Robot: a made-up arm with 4 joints.
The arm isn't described. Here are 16 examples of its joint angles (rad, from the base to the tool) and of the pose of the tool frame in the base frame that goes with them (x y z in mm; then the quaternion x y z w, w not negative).
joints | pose
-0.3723 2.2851 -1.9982 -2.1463 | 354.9 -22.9 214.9 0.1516 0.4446 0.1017 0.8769
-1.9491 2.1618 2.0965 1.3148 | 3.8 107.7 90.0 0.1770 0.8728 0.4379 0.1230
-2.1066 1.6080 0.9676 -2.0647 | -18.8 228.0 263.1 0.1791 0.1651 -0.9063 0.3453
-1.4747 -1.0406 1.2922 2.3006 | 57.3 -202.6 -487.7 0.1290 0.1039 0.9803 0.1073
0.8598 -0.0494 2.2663 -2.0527 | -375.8 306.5 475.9 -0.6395 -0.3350 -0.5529 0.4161
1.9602 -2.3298 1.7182 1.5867 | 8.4 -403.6 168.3 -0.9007 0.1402 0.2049 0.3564
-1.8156 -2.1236 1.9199 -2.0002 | 134.1 -603.2 -372.7 -0.1446 0.9856 -0.0790 0.0387
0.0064 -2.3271 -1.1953 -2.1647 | -200.0 -758.5 0.6 0.5298 0.5667 -0.5547 0.3008
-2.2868 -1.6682 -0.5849 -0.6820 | 299.2 -506.8 -402.5 -0.8398 -0.5094 -0.0750 0.1720
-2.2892 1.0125 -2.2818 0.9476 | 223.8 288.5 -210.3 0.7249 0.1421 0.2843 0.6111
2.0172 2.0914 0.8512 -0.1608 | -82.9 200.7 -174.4 -0.8881 0.2846 -0.0953 0.3483
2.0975 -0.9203 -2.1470 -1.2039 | 356.9 -141.3 710.8 -0.2568 -0.3776 -0.7981 0.3931
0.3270 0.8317 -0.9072 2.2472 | -489.7 436.3 77.8 0.7227 -0.1201 -0.6447 0.2184
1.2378 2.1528 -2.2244 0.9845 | 25.8 154.8 -39.2 -0.3315 -0.0464 0.9046 0.2637
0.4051 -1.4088 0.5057 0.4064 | -433.8 -526.6 239.9 0.4325 0.0798 0.5773 0.6879
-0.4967 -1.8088 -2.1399 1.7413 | -250.0 -611.7 -27.3 -0.1685 0.4418 -0.2196 0.8533
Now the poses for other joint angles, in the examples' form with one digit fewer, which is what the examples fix.
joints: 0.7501 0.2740 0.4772 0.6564
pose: -462 155 455 0.242 0.092 -0.149 0.954
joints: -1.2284 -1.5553 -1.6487 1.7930
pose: -137 -631 -319 0.110 0.165 -0.058 0.978
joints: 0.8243 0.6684 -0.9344 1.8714
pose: -449 338 390 0.496 0.168 -0.780 0.343
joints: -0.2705 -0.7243 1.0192 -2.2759
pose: -693 -2 -271 -0.624 -0.535 -0.372 0.431
